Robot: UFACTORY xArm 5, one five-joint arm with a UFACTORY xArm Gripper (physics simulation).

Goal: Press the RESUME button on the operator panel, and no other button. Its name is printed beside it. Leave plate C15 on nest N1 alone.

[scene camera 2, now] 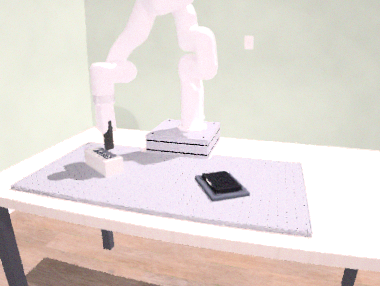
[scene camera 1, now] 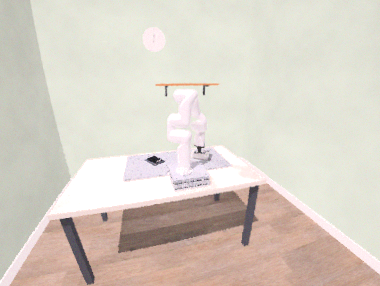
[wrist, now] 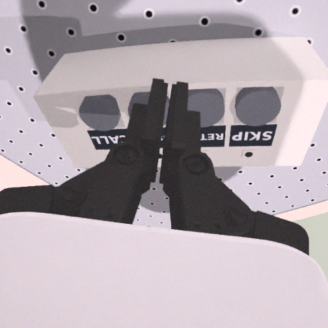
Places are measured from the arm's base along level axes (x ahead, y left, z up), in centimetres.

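Pixels of known places: gripper, between the fingertips: (scene camera 2: 109, 148) (scene camera 1: 199, 152); arm's base, origin of its link: (scene camera 2: 192, 127) (scene camera 1: 184, 170).
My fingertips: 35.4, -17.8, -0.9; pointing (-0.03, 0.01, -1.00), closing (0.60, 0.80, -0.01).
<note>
Ahead of a thing's pixels: the offset from my fingertips to its top centre, as dx, dy, dz. "spot": to the spot under its first point. Level surfaces: height alone.
The operator panel {+2.8, -1.0, -0.9} (scene camera 1: 201, 157) (scene camera 2: 111, 166) (wrist: 180, 65) is a pale box with a row of round grey buttons. In the wrist view, the second button from the left (wrist: 138, 102), between CALL and RETRY, is partly covered by my fingers, and its label is mostly hidden. The RETRY button (wrist: 211, 106) and SKIP button (wrist: 258, 106) show to the right, the CALL button (wrist: 99, 112) at the left. My gripper (scene camera 1: 200, 150) (scene camera 2: 109, 148) (wrist: 166, 104) is shut and empty, tips low over the panel's middle; contact cannot be told. The black plate {+0.5, +42.9, -3.9} (scene camera 2: 222, 181) lies on its grey nest {spot: +5.9, +49.1, -5.8} (scene camera 2: 235, 196).
The panel and nest stand on a perforated grey board {dz -6.3} (scene camera 2: 160, 190) on the white table {dz -7.8} (scene camera 2: 340, 200). The robot's base block (scene camera 2: 175, 146) stands behind the board in the scene camera 2 view. An orange shelf (scene camera 1: 187, 84) is on the wall.
</note>
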